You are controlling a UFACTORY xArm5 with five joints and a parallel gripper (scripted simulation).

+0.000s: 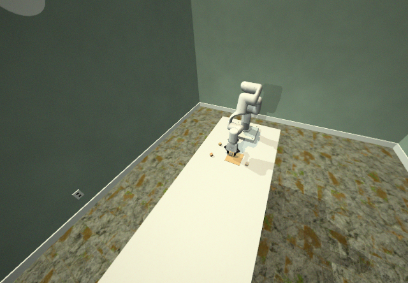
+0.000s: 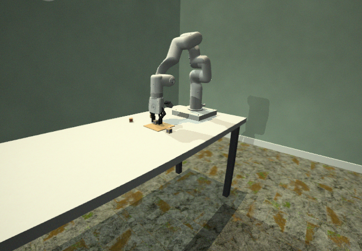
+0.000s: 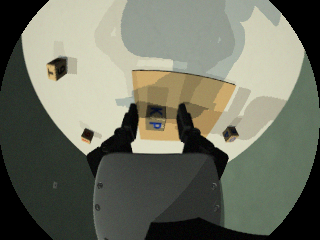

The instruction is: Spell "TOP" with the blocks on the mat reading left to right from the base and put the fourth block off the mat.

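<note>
Right now the tan mat is 4 cm to the left of my hand, 2 cm below it and 1 cm ahead of it.
</note>
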